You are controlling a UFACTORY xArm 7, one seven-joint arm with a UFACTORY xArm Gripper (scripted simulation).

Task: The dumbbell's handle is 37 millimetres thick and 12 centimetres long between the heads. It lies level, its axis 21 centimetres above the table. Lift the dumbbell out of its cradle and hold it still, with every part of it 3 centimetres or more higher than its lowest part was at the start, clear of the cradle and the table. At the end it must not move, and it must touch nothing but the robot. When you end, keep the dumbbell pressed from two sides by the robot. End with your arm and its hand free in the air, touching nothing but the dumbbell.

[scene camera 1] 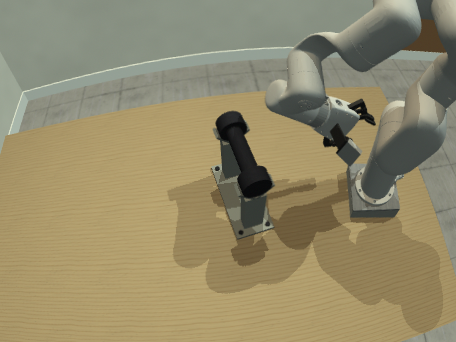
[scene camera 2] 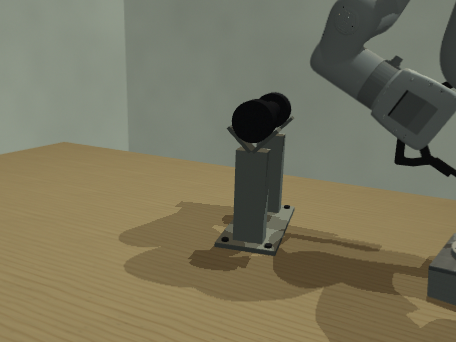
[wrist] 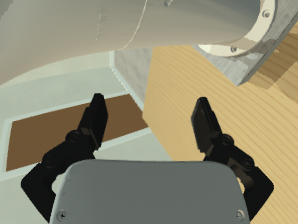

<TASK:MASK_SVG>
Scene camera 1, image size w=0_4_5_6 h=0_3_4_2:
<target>my gripper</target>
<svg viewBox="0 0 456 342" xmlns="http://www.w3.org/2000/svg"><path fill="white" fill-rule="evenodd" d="M329 96L327 100L329 103L327 119L320 127L311 128L324 136L324 147L337 146L336 154L350 167L361 155L362 150L346 135L359 120L365 119L367 123L373 126L376 123L371 114L368 113L367 115L367 108L363 99L349 103Z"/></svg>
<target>black dumbbell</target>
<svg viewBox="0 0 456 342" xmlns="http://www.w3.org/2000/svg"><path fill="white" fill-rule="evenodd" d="M225 112L217 118L215 124L221 139L229 141L241 170L237 181L242 194L247 198L260 196L272 187L267 169L264 166L258 166L244 136L247 131L247 125L241 113L237 111Z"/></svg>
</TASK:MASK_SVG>
